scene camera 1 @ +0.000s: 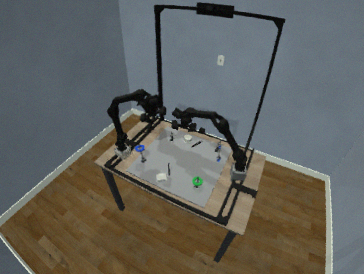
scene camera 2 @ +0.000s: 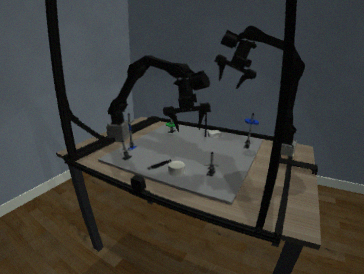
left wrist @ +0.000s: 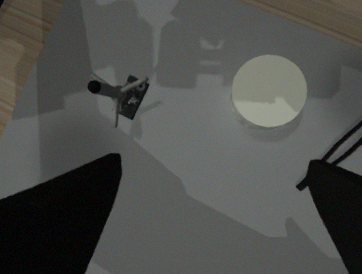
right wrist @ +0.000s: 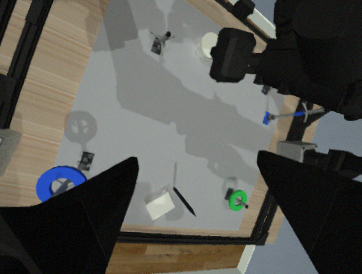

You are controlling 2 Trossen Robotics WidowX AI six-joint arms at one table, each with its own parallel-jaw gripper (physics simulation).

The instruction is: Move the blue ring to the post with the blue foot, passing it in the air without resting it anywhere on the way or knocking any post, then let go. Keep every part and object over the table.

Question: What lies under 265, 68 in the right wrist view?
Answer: My left gripper.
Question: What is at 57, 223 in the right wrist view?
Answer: My right gripper.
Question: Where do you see a blue ring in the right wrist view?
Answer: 44, 191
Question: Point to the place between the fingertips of my left gripper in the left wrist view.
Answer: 214, 166
